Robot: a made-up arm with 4 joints.
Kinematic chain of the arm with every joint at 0, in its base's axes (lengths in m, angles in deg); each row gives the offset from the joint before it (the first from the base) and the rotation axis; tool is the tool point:
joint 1: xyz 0 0 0.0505 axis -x
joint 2: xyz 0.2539 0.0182 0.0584 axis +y
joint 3: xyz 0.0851 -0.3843 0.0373 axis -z
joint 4: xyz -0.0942 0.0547 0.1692 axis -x
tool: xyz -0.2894 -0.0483 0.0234
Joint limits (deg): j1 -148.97..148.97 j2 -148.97..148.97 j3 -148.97..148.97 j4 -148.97..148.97
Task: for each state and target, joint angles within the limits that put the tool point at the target. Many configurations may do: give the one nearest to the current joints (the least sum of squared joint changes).
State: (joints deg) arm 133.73 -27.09 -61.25 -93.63
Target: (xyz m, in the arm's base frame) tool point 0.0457 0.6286 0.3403
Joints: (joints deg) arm 146.26 -38.97 -58.17 -69.31
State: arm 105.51 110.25 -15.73 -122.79
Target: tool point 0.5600 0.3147 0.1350
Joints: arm 130.85 130.05 4.42 -129.07
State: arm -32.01 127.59 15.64 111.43
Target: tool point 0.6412 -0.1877 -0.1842
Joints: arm -52.30 148.79 -3.71 106.14
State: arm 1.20 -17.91 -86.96 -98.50
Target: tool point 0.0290 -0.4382 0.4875
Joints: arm 22.56 5.65 -38.72 -103.52
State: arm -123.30 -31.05 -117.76 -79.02
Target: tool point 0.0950 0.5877 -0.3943
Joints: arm -148.97 -71.24 -77.36 -93.61
